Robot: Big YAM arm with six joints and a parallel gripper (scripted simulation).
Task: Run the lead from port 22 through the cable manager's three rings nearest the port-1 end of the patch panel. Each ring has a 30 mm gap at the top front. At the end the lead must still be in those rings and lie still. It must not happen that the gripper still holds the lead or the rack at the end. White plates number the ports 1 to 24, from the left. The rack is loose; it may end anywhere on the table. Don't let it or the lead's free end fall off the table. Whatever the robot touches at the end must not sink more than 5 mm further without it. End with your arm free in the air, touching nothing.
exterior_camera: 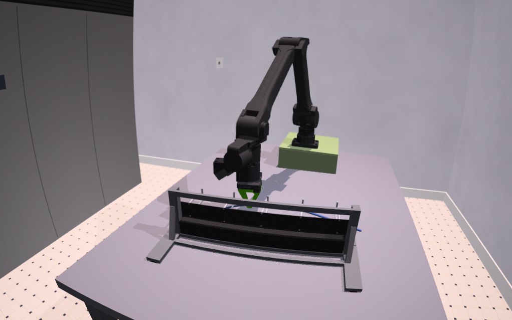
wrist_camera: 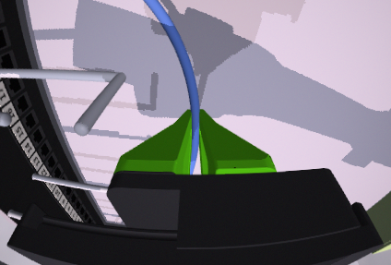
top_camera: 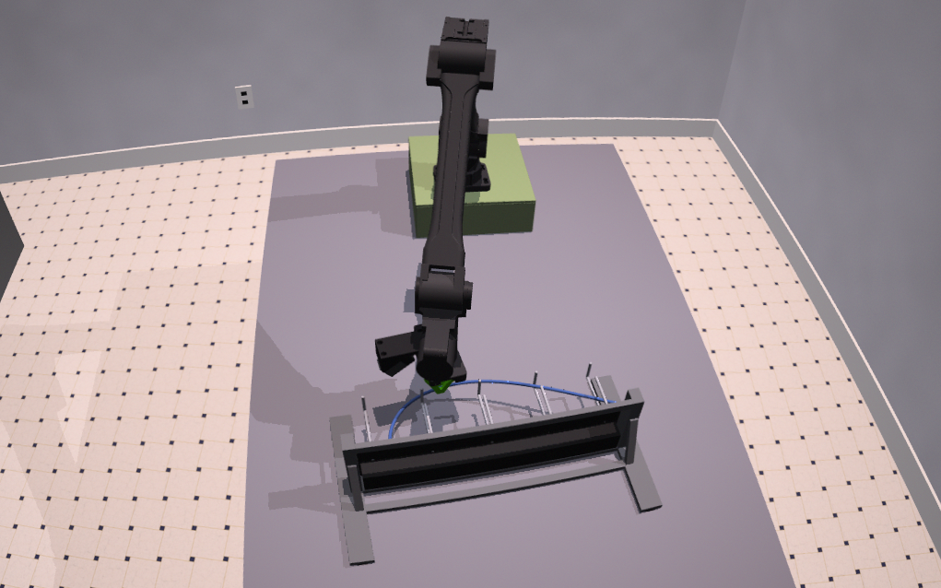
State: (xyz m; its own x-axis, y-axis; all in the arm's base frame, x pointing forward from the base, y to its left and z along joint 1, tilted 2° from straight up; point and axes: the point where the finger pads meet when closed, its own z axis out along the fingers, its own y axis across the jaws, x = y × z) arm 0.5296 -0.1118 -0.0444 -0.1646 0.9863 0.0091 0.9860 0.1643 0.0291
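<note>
My gripper is now 150 mm short of the rack, 70 mm to the right of it and 30 mm below it.
</note>
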